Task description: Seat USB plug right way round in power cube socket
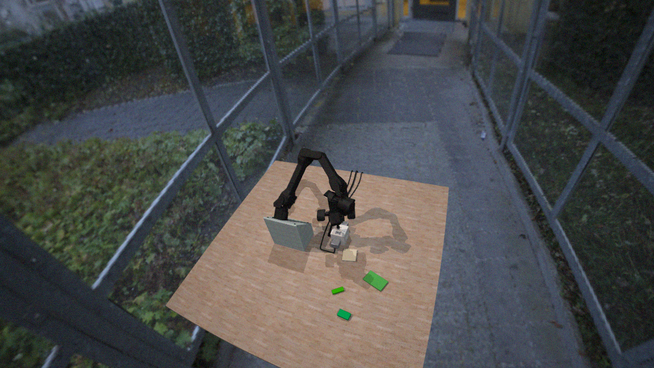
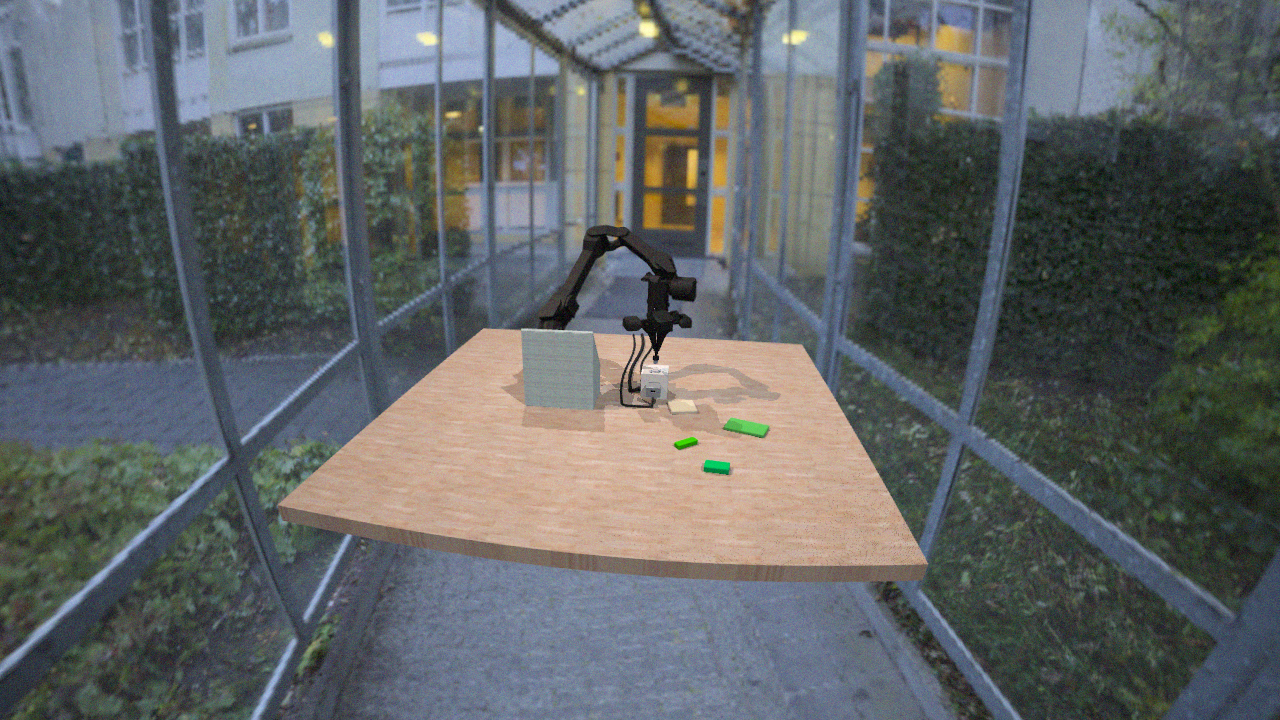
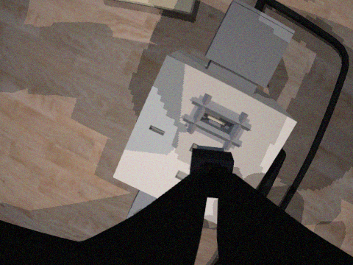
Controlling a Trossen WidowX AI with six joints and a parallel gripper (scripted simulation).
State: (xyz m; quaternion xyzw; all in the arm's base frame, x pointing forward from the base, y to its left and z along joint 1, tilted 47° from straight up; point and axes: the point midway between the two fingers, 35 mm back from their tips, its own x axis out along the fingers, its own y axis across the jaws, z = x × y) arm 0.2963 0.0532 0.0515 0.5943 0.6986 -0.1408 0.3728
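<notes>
The black USB plug is 2 cm below my gripper tip. Also, from my gripper tip: beige tile (13 cm below, 8 cm to the right, 8 cm ahead); then green plate (25 cm ahead, 19 cm to the right, 13 cm below).
</notes>
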